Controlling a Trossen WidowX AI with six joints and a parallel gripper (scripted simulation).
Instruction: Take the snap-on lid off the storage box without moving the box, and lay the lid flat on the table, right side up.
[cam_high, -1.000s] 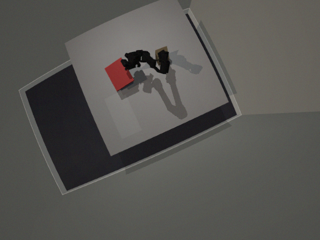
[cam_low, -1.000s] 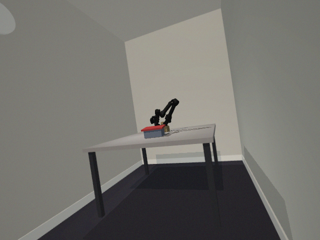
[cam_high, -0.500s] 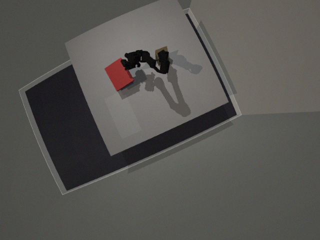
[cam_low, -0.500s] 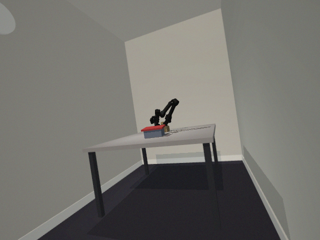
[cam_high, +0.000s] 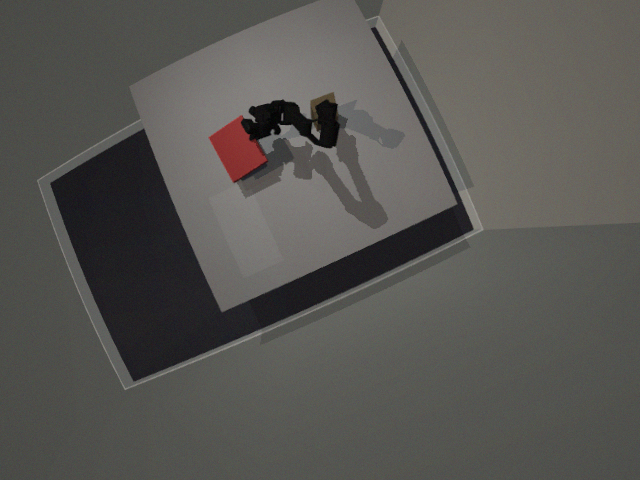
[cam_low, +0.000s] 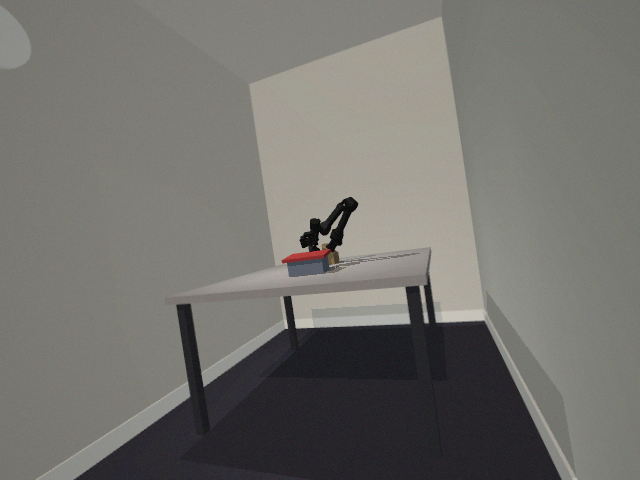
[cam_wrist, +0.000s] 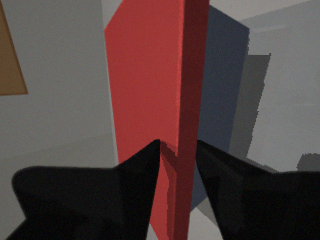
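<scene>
My gripper tip is 8 cm short of the red lid. Also, from my gripper tip: storage box: 7 cm ahead, 6 cm below.
</scene>
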